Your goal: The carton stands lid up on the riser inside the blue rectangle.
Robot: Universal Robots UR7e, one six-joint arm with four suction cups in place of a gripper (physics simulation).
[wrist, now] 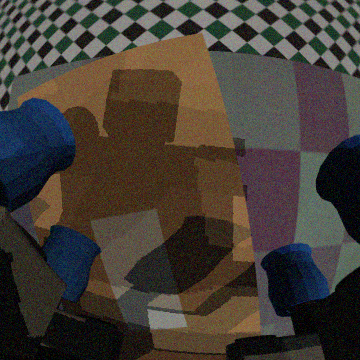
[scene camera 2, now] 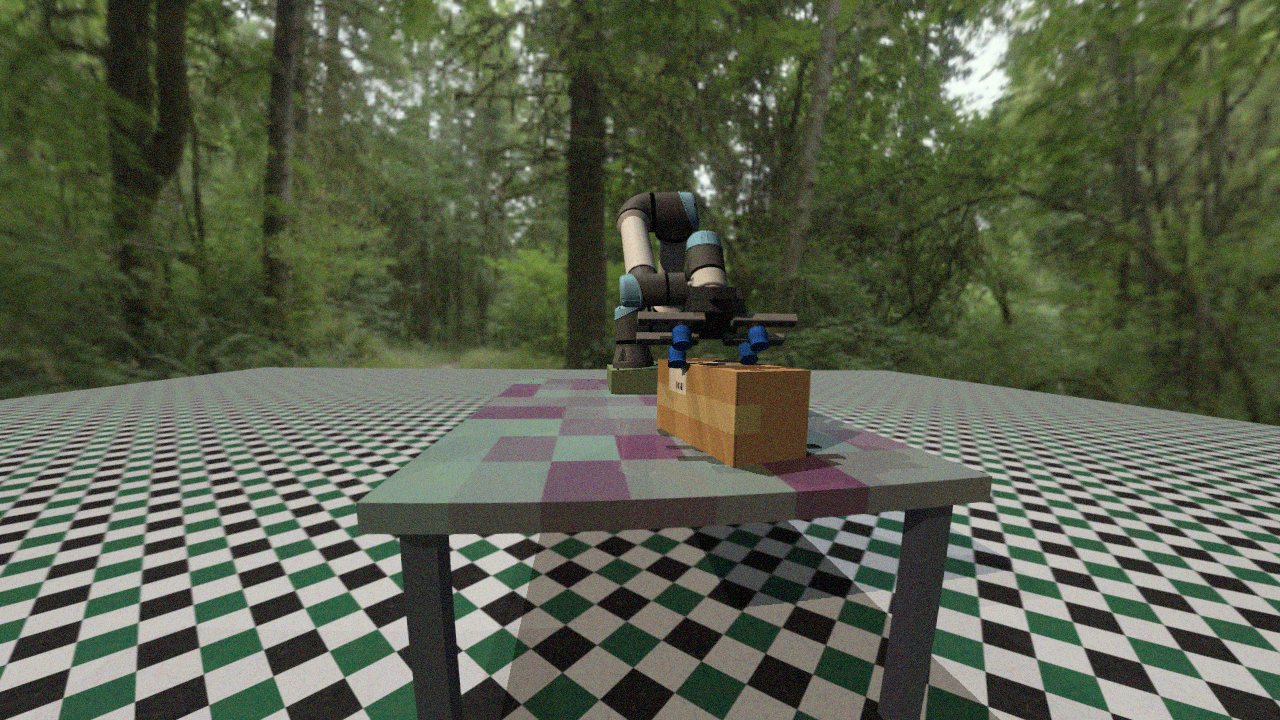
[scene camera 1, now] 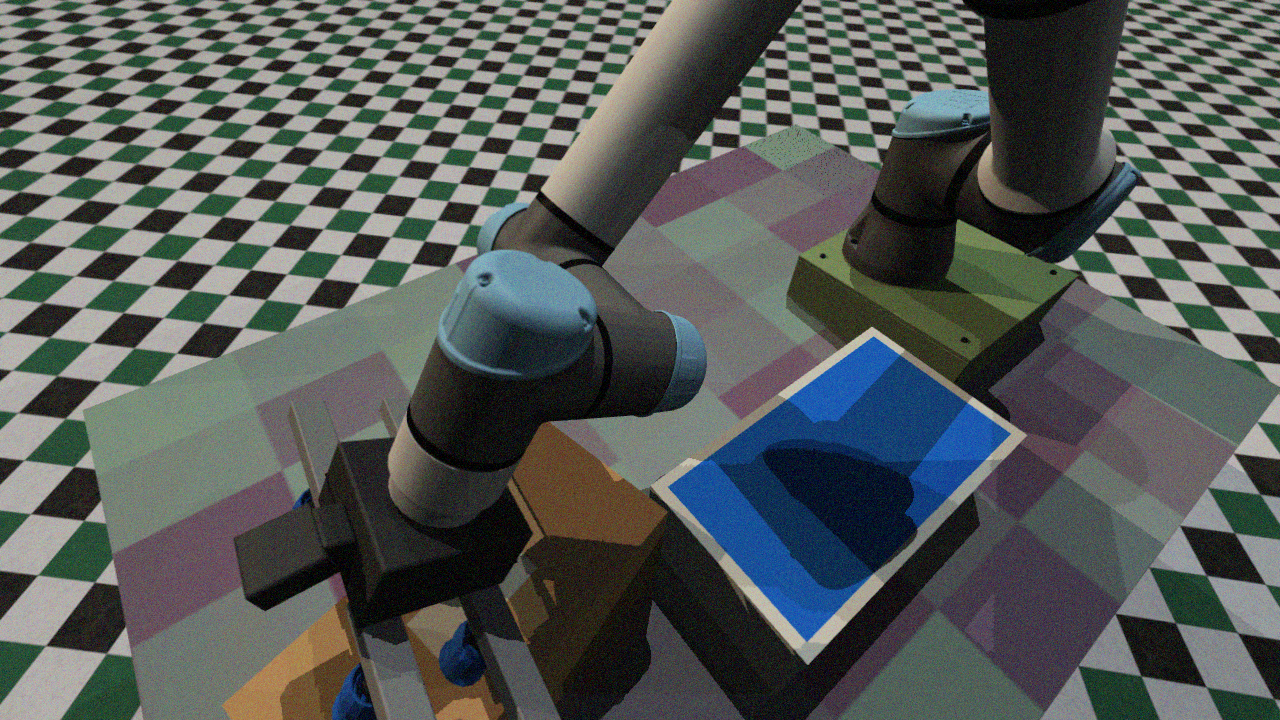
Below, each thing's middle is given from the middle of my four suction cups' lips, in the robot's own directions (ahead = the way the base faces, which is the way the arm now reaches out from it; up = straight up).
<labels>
Right now the brown carton [scene camera 1: 597, 539] is 110 mm below my suction cup, 40 mm to the left of it and 40 mm behind it. From my suction cup the other things lie so: riser [scene camera 1: 783, 527]: 390 mm behind, 180 mm to the left, 130 mm below.
</labels>
